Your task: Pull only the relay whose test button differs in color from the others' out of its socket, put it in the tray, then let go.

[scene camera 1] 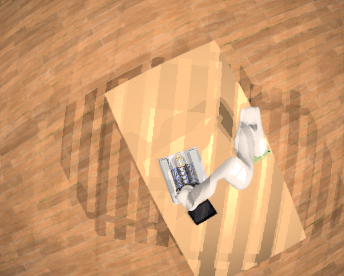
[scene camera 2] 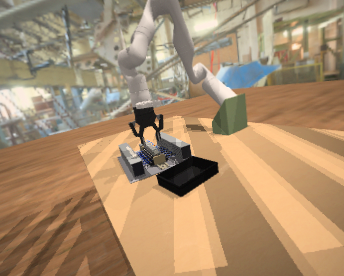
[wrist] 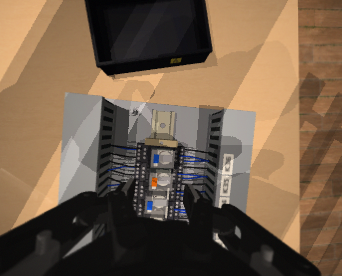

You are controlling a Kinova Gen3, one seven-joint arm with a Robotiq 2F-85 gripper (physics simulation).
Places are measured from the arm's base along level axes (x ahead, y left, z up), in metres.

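Pixels of known places: gripper, fingertip midpoint: (scene camera 2: 151, 143) (wrist: 159, 189); arm's base, link origin: (scene camera 1: 258, 150) (scene camera 2: 231, 104).
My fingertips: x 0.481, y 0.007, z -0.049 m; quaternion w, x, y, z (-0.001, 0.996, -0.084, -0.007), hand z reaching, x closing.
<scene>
For each thing: its top centre in the pictures, then the offset to it from my fingertips.
- relay with the orange test button, top centre: (wrist: 159, 183) dy +0.004, dx +0.000, dz -0.010 m
- black tray, top centre: (wrist: 149, 16) (scene camera 2: 187, 168) (scene camera 1: 202, 213) dy +0.222, dx -0.006, dz -0.046 m
- tan end stop, top centre: (wrist: 161, 142) (scene camera 2: 158, 155) dy +0.049, dx +0.004, dz -0.041 m
The relay with the orange test button (wrist: 160, 180) sits in its socket, second from the tray end of the row. Relays with blue buttons sit on both sides of it, one (wrist: 162, 158) nearer the tray and one (wrist: 157, 204) nearer the gripper. My gripper (wrist: 159, 189) (scene camera 2: 150, 142) is partly open and empty, its fingertips apart on either side of the row, near the orange-button relay and the blue-button one below it. Their exact height is unclear. In scene camera 1 the arm hides the gripper. The black tray (scene camera 1: 202, 213) (scene camera 2: 182, 190) (wrist: 155, 68) is empty, beyond the row's end.
Grey wire ducts (wrist: 103, 150) (wrist: 215, 150) stand along both sides of the relay row, with blue and black wires between. White labels (wrist: 226, 185) lie on the right duct side. A tan end stop (wrist: 161, 142) closes the row. A green pedestal (scene camera 2: 231, 116) carries the arm.
</scene>
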